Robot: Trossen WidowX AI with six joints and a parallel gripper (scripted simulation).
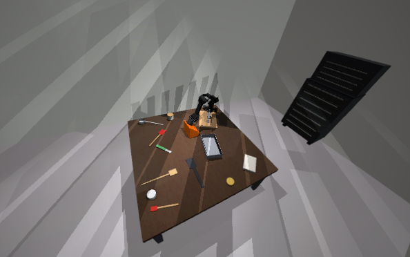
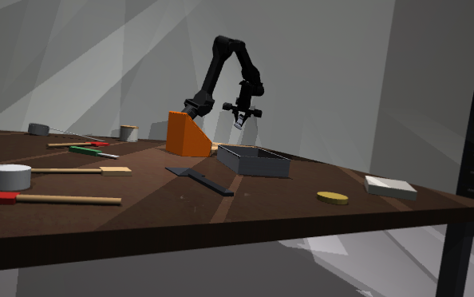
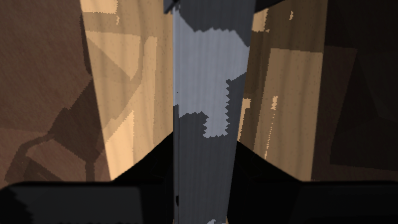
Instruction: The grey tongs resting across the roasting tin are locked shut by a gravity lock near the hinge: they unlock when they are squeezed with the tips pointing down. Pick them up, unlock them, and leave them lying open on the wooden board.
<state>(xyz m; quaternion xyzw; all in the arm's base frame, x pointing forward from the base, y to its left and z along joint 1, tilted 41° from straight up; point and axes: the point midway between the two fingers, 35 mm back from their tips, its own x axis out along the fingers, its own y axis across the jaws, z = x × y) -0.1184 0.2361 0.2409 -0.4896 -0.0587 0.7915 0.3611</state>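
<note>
Right now the wooden board is 11 cm below my gripper tip, 1 cm to the left of it and 1 cm behind it. The rest, counted from my gripper tip: black spatula (63 cm ahead, 48 cm to the right, 11 cm below); white block (80 cm ahead, 10 cm below, 6 cm to the left); roasting tin (45 cm ahead, 20 cm to the right, 9 cm below).
</note>
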